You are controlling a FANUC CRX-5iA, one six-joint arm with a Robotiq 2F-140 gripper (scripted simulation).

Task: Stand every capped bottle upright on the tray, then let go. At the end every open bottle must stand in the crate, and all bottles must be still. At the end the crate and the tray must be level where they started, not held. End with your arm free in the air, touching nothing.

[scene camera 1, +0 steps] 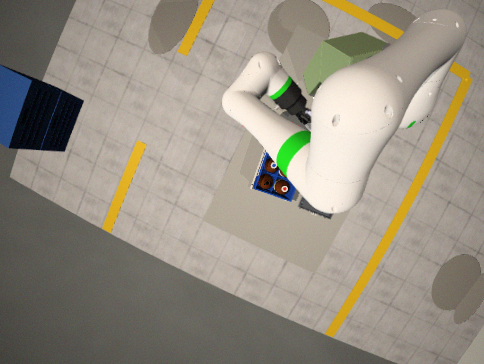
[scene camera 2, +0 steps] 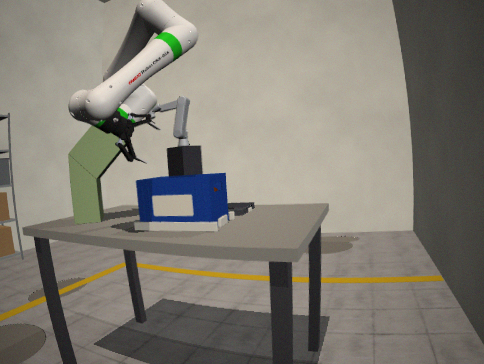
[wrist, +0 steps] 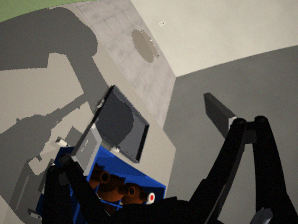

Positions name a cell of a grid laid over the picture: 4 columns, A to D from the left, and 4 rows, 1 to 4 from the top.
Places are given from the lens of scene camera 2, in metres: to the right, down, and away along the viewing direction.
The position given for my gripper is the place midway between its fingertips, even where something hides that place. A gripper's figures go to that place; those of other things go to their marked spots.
my gripper (scene camera 2: B2): -0.36, -0.15, 1.26
crate (scene camera 2: B3): -0.17, 0.06, 1.03
